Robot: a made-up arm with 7 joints.
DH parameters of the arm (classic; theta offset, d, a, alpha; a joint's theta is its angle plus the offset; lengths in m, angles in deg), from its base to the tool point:
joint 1: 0 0.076 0.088 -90
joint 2: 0 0.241 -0.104 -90
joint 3: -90 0.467 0.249 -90
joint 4: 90 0.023 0.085 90
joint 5: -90 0.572 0.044 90
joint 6: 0 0.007 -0.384 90
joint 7: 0 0.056 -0.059 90
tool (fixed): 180 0.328 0 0
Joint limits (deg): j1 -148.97..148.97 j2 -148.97..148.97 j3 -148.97..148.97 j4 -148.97..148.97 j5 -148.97..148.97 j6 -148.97..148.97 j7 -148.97..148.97
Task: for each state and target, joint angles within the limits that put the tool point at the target. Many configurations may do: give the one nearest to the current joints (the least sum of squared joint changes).
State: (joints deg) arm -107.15 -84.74 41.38 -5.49 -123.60 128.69 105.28
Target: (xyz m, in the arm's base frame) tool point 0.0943 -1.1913 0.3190
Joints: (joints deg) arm -127.36 -76.53 37.08 -24.77 -121.27 133.05 98.91
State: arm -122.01 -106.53 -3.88 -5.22 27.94 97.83 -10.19
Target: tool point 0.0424 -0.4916 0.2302
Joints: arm -146.14 -104.37 6.22 5.71 37.74 78.88 -25.75
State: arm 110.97 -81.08 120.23 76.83 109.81 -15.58 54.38
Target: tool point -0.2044 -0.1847 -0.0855
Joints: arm 142.17 -68.13 129.40 118.92 113.04 -23.42 98.64
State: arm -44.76 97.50 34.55 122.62 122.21 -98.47 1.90
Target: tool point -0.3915 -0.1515 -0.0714
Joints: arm -66.59 103.38 10.14 148.97 113.46 -115.35 11.64
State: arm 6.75 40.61 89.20 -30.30 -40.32 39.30 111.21
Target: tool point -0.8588 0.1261 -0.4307
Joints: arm 27.81 81.24 59.46 -54.48 -37.50 44.76 106.40
